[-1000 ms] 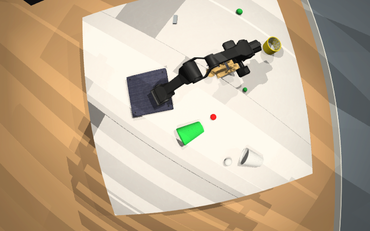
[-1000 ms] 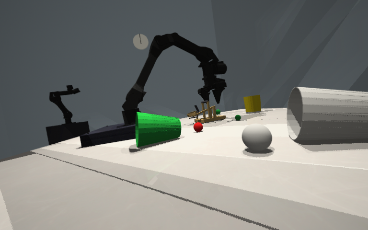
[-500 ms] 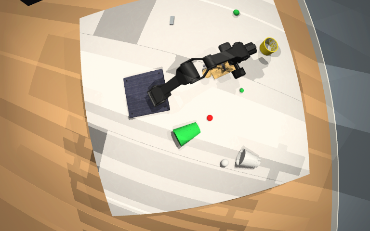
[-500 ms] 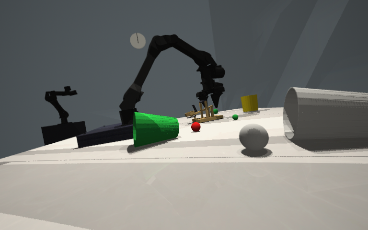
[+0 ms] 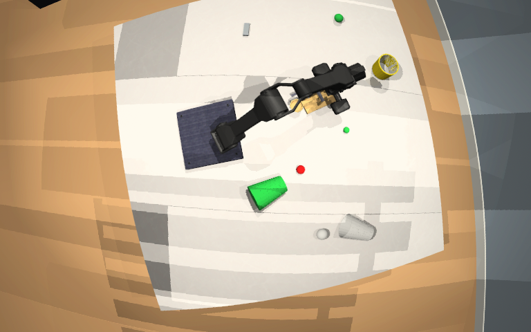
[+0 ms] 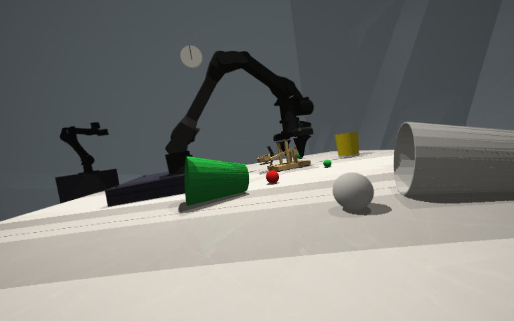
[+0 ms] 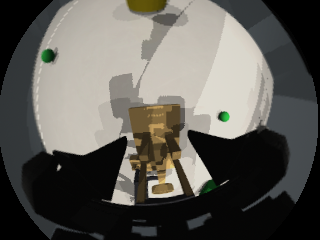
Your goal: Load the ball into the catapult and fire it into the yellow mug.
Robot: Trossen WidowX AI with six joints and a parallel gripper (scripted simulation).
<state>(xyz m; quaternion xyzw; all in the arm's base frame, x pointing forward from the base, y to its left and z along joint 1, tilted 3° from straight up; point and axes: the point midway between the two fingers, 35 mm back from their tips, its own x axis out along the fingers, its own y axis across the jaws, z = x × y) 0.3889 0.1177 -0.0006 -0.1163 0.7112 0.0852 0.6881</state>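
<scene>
Right now the red ball is 26 cm to the right of my gripper tip, 15 cm behind it and 2 cm below it. Also, from my gripper tip: wooden catapult: 7 cm behind, 2 cm above, 1 cm to the right; then small green ball: 15 cm to the right, 5 cm ahead, 2 cm below; then yellow mug: 27 cm ahead, 8 cm to the left, 1 cm below.
</scene>
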